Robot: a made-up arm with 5 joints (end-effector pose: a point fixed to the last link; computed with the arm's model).
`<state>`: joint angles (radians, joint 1 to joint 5).
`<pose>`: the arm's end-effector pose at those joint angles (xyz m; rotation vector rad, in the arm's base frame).
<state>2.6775 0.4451 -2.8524 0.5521 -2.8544</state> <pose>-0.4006 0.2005 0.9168 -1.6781 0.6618 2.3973</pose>
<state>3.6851 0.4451 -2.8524 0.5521 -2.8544</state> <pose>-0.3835 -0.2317 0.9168 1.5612 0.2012 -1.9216</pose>
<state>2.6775 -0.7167 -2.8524 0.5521 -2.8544</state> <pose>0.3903 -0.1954 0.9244 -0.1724 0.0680 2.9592</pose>
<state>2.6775 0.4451 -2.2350 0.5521 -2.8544</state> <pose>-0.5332 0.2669 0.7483 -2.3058 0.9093 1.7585</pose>
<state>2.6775 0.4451 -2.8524 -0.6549 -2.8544</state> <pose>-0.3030 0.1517 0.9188 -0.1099 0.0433 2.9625</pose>
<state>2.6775 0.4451 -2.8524 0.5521 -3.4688</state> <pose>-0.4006 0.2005 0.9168 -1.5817 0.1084 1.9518</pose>
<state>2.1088 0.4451 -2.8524 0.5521 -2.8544</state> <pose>-0.2296 0.3847 0.9168 -1.2631 0.9803 1.9866</pose>
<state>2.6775 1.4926 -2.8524 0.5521 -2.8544</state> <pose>-0.7191 0.3599 0.1936 -2.6296 1.0370 1.2033</pose>
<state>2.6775 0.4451 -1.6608 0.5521 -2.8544</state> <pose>-0.5567 0.2787 0.5407 -2.7136 1.0702 1.0011</pose>
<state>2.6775 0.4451 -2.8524 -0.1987 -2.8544</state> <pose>-0.3395 0.1699 0.9340 -0.7340 0.2895 2.8643</pose>
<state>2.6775 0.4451 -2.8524 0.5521 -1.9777</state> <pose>-0.4006 0.2005 0.9168 1.1073 -1.1725 -2.0213</pose>
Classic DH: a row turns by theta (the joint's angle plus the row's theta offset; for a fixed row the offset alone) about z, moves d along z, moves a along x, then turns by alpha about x. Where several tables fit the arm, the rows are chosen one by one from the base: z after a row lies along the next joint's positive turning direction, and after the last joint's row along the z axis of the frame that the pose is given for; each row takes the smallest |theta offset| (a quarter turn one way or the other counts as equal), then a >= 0, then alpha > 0; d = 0 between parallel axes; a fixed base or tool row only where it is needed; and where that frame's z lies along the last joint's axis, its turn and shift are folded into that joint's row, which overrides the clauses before.
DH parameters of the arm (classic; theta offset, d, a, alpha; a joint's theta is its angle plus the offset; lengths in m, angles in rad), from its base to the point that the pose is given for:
joint 1: 0 0.2469 0 -1.5708
joint 2: -1.385 0 0.4373 0
joint 3: -0.4083 0 -0.2737 0
joint 4: -1.3483 0 -0.0593 1.5708
joint 5: 3.1416 0.0757 0 0

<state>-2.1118 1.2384 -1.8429 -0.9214 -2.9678</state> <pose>-0.3668 -0.6106 0.1813 1.6704 0.7620 -1.4470</pose>
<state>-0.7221 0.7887 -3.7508 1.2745 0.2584</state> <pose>0.3139 -0.2765 0.8336 1.6644 -0.8883 2.0642</pose>
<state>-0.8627 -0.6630 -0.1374 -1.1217 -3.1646</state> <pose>0.0543 -0.0634 0.5745 0.5119 1.1468 -0.7704</pose>
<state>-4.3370 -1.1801 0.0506 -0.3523 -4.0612</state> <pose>0.0069 -0.0175 0.4782 -1.7027 0.2363 0.7722</pose>
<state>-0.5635 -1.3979 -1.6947 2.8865 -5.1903</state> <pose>-0.3239 0.2047 0.6080 -2.0776 2.2635 -0.3067</pose>
